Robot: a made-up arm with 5 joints. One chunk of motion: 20 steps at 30 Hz.
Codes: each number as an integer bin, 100 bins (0 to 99) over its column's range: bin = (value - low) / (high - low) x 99, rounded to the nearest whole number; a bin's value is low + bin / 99 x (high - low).
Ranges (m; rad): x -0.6..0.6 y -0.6..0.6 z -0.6..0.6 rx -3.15..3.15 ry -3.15..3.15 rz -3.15..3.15
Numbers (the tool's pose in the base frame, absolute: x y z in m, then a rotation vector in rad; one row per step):
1: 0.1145 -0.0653 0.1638 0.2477 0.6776 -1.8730
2: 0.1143 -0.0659 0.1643 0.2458 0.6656 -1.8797
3: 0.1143 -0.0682 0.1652 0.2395 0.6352 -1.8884
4: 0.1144 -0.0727 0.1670 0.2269 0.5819 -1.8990
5: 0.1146 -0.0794 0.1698 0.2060 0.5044 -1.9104
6: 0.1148 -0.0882 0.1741 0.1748 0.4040 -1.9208
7: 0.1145 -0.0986 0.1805 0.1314 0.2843 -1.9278
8: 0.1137 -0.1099 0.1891 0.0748 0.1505 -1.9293
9: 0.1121 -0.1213 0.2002 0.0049 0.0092 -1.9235
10: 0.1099 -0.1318 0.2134 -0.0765 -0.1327 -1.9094
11: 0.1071 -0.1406 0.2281 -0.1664 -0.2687 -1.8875
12: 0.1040 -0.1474 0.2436 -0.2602 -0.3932 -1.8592
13: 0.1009 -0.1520 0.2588 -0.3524 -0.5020 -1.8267
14: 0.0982 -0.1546 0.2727 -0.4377 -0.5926 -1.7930
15: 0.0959 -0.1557 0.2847 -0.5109 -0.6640 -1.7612
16: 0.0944 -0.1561 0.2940 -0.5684 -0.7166 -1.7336
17: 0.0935 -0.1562 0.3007 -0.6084 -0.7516 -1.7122
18: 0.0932 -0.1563 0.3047 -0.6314 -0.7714 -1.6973
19: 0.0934 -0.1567 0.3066 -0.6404 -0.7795 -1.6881
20: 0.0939 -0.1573 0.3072 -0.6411 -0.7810 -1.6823
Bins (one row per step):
1: 59 44 63 53 60 20
2: 59 44 63 53 60 20
3: 59 44 63 53 59 20
4: 59 44 63 53 59 20
5: 59 43 64 53 57 19
6: 59 42 64 52 56 19
7: 59 41 64 52 54 19
8: 59 40 65 51 52 19
9: 59 39 66 50 50 19
10: 59 39 67 48 47 19
11: 58 38 68 47 45 20
12: 58 37 70 45 43 20
13: 58 37 71 44 42 21
14: 58 37 72 43 40 21
15: 57 37 73 41 39 22
16: 57 37 74 41 38 22
17: 57 37 74 40 38 23
18: 57 37 75 40 37 23
19: 57 37 75 39 37 23
20: 57 37 75 39 37 23

